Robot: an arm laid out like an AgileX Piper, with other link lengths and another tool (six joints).
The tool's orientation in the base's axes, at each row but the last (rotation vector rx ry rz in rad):
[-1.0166, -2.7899, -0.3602]
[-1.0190, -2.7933, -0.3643]
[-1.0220, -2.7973, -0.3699]
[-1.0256, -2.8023, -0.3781]
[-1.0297, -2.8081, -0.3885]
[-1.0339, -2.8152, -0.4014]
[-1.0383, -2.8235, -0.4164]
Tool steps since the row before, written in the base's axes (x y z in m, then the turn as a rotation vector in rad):
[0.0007, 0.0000, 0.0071, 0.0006, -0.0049, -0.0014]
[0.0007, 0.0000, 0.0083, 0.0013, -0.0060, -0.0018]
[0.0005, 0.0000, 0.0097, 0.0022, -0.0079, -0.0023]
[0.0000, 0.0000, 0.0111, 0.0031, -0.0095, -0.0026]
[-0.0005, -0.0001, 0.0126, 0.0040, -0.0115, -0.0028]
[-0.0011, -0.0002, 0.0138, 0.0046, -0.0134, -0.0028]
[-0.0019, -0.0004, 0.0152, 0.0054, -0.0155, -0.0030]
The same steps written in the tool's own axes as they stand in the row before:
[0.0010, 0.0017, -0.0069, -0.0038, -0.0035, 0.0000]
[0.0013, 0.0019, -0.0080, -0.0051, -0.0039, 0.0000]
[0.0017, 0.0021, -0.0093, -0.0070, -0.0048, -0.0001]
[0.0023, 0.0021, -0.0107, -0.0087, -0.0055, -0.0003]
[0.0029, 0.0021, -0.0121, -0.0107, -0.0064, -0.0007]
[0.0034, 0.0020, -0.0133, -0.0123, -0.0074, -0.0012]
[0.0041, 0.0018, -0.0147, -0.0143, -0.0085, -0.0016]

